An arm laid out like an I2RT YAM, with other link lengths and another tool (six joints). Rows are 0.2 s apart.
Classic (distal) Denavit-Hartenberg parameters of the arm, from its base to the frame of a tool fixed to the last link. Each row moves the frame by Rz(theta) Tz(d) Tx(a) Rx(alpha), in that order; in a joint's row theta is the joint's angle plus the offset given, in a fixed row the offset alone. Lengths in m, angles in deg.
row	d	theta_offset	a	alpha
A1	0.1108	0	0.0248	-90
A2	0	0	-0.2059	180
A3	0	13.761	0.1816	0
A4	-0.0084	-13.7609	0.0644	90
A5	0.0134	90	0	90
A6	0.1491	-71.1	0.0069	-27
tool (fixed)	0.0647	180	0	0
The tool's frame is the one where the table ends.
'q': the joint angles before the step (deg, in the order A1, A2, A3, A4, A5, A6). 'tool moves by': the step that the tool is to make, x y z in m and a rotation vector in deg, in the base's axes. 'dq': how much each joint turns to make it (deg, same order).
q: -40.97, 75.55, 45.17, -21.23, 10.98, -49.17
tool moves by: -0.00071, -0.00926, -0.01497, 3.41, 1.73, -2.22
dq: -1.77, 6.64, 4.02, -1.16, -0.84, 1.21
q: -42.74, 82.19, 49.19, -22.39, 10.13, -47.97
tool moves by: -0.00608, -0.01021, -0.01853, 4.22, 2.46, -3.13
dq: -2.40, 7.37, 5.01, -2.56, -0.74, 1.34
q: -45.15, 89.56, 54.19, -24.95, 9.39, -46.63
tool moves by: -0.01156, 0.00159, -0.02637, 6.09, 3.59, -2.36
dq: -2.03, 6.95, 3.94, -4.03, -1.31, 1.03
